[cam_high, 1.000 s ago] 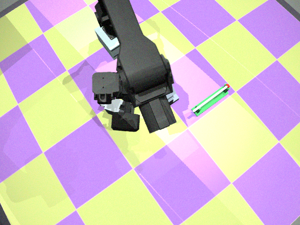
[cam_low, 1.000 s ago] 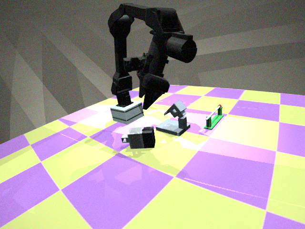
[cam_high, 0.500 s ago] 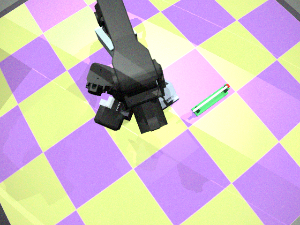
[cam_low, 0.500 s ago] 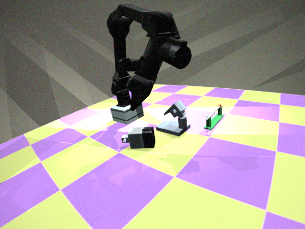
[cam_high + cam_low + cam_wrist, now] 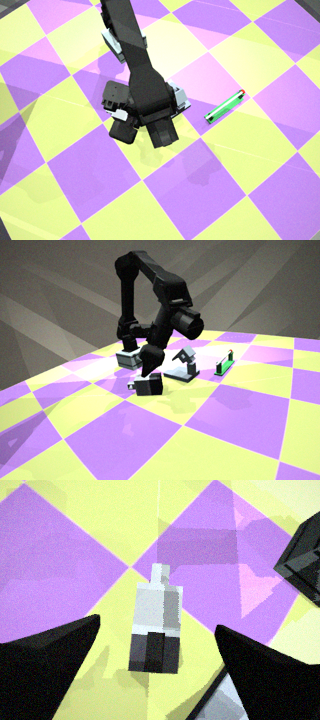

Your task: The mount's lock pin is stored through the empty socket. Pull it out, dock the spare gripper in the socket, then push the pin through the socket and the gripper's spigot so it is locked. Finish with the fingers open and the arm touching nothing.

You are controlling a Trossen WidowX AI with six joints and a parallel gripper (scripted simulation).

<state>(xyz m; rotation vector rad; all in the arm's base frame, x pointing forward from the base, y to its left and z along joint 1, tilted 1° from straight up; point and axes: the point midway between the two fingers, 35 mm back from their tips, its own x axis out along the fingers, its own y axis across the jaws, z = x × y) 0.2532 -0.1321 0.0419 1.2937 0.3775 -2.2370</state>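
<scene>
My gripper tip is 5 cm above the spare gripper, 1 cm to the left of it and 1 cm past it. The rest, counted from my gripper tip: grey mount: 14 cm to the left, 5 cm ahead, 2 cm below; green rack: 26 cm to the left, 15 cm ahead, 6 cm below.
</scene>
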